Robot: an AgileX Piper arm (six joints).
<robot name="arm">
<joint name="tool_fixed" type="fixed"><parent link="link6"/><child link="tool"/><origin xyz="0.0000 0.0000 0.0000"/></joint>
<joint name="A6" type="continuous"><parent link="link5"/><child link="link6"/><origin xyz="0.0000 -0.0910 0.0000" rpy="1.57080 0.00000 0.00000"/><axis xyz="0 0 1"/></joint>
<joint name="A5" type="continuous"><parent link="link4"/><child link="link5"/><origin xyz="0.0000 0.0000 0.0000" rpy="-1.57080 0.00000 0.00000"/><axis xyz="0 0 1"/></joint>
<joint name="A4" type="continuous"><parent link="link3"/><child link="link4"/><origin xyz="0.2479 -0.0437 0.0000" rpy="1.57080 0.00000 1.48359"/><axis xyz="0 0 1"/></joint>
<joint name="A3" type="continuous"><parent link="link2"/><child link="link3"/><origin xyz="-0.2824 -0.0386 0.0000"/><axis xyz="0 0 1"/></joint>
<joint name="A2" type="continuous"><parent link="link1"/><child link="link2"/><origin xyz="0.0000 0.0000 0.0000" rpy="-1.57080 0.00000 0.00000"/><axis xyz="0 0 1"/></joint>
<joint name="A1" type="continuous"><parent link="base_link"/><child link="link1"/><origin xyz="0.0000 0.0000 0.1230"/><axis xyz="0 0 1"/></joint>
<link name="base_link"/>
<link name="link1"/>
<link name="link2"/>
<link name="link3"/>
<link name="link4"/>
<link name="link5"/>
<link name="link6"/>
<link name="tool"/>
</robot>
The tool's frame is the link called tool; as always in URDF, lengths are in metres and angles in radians. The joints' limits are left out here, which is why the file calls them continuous.
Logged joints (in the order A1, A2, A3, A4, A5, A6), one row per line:
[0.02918, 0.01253, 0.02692, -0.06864, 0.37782, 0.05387]
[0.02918, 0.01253, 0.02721, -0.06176, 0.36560, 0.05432]
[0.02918, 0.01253, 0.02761, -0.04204, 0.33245, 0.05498]
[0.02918, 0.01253, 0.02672, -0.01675, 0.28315, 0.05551]
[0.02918, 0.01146, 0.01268, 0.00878, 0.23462, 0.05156]
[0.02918, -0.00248, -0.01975, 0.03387, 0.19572, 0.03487]
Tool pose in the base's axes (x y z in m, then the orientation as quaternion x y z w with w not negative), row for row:
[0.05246, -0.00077, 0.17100, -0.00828, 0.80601, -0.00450, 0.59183]
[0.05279, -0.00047, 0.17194, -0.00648, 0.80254, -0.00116, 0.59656]
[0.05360, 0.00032, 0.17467, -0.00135, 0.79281, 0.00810, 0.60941]
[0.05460, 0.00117, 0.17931, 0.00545, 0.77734, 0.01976, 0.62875]
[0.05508, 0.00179, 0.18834, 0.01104, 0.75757, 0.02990, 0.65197]
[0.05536, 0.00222, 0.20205, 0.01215, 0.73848, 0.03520, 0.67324]
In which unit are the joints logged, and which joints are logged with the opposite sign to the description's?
The joints are logged in radians. Opposite sign: A2.
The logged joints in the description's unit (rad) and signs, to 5 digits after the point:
[0.02918, -0.01253, 0.02692, -0.06864, 0.37782, 0.05387]
[0.02918, -0.01253, 0.02721, -0.06176, 0.36560, 0.05432]
[0.02918, -0.01253, 0.02761, -0.04204, 0.33245, 0.05498]
[0.02918, -0.01253, 0.02672, -0.01675, 0.28315, 0.05551]
[0.02918, -0.01146, 0.01268, 0.00878, 0.23462, 0.05156]
[0.02918, 0.00248, -0.01975, 0.03387, 0.19572, 0.03487]

